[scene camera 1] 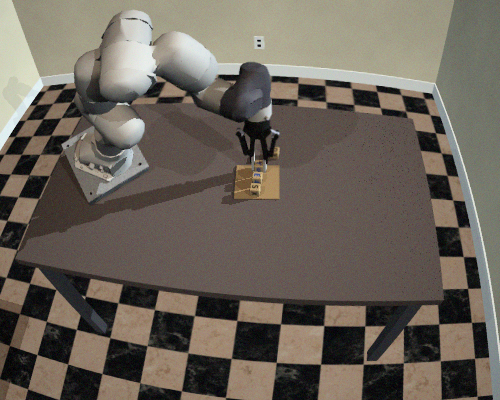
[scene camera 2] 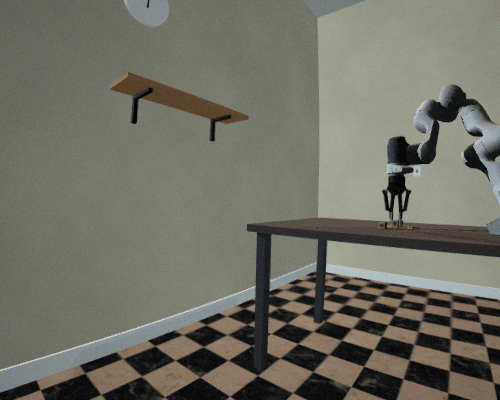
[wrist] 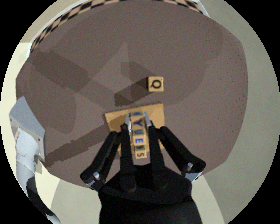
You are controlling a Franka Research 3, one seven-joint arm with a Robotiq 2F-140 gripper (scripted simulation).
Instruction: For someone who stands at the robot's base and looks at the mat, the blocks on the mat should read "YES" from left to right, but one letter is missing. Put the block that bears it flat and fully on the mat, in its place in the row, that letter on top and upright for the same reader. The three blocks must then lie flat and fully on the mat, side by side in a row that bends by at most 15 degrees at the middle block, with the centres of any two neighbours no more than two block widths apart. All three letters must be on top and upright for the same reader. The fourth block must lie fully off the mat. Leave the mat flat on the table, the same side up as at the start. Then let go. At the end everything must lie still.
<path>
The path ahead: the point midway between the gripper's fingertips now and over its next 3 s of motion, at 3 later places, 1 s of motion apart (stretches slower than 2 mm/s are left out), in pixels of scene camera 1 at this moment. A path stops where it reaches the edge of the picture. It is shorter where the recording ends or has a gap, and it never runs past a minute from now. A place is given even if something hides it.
The gripper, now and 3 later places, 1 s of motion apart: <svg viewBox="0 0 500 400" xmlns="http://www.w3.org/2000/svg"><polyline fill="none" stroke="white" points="259,169 260,165 258,147 259,131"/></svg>
</path>
